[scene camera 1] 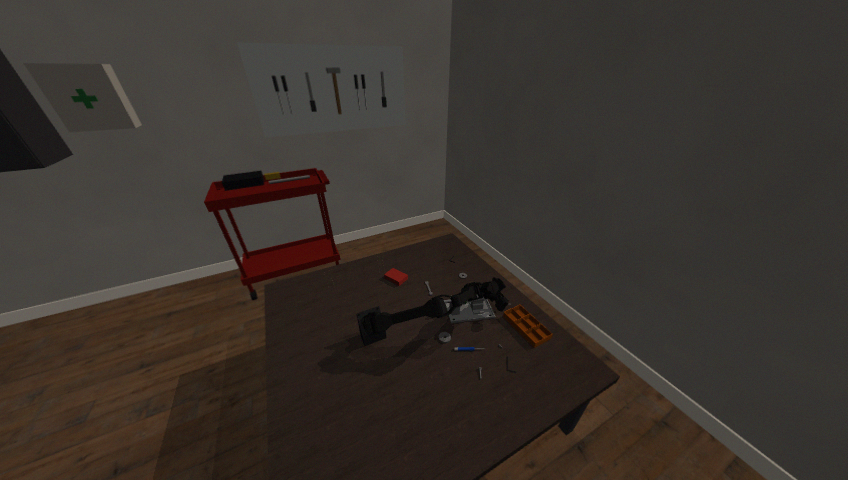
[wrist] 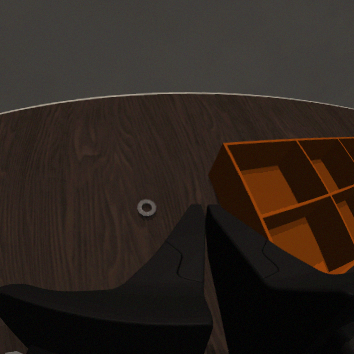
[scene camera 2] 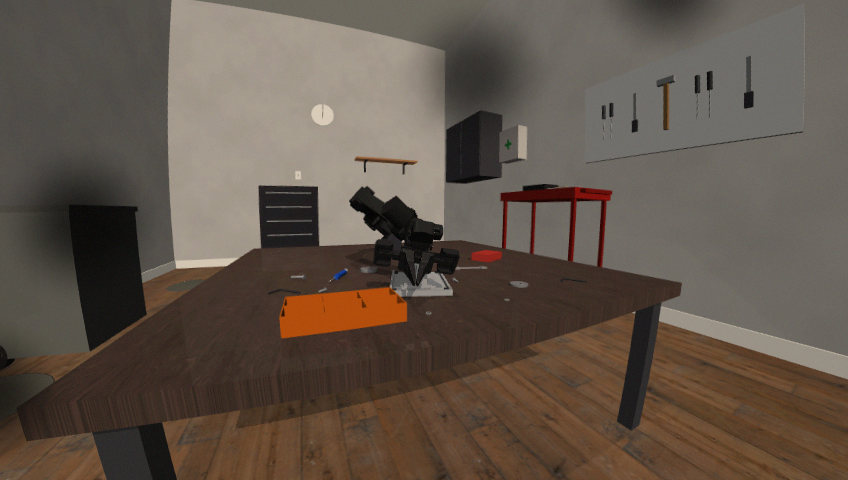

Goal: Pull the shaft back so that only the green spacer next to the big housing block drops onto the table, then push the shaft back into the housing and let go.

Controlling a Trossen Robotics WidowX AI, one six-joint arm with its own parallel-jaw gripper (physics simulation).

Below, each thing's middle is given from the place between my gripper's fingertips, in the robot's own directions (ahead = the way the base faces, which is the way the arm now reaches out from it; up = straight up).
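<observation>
Orange compartment tray (scene camera 2: 303, 315): my hand is 14 cm to the left of it, 1 cm past it and 3 cm above it.
</observation>
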